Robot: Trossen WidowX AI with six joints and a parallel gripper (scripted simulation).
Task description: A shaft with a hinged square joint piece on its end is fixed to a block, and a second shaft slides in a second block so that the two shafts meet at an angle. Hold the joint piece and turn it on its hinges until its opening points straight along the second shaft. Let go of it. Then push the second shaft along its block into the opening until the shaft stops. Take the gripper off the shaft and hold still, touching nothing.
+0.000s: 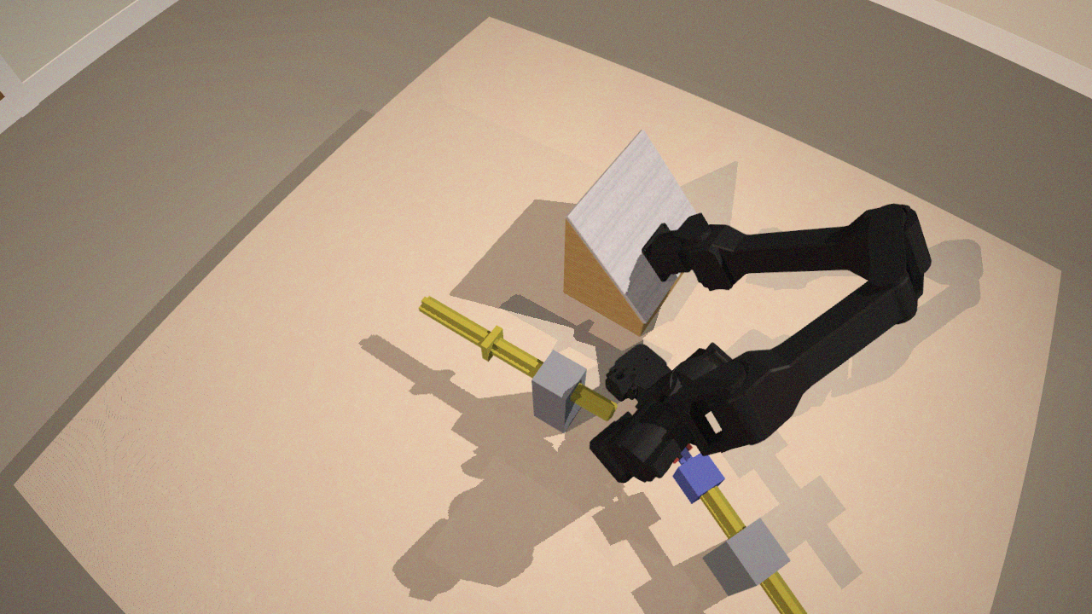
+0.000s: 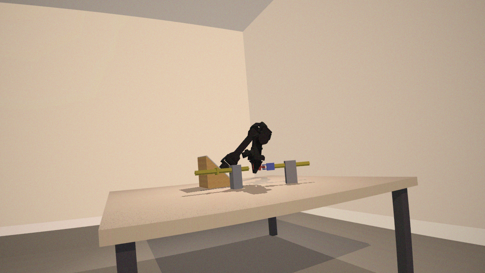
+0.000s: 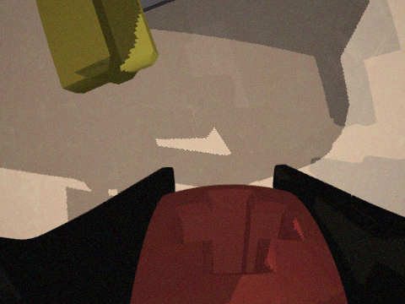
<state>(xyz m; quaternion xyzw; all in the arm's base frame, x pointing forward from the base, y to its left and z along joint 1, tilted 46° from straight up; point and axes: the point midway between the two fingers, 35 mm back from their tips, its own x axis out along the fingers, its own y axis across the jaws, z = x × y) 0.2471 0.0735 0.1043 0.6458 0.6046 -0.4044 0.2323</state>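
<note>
Now: the red joint piece 40 mm above my gripper tip, 20 mm to the left of it and 10 mm ahead of it.
</note>
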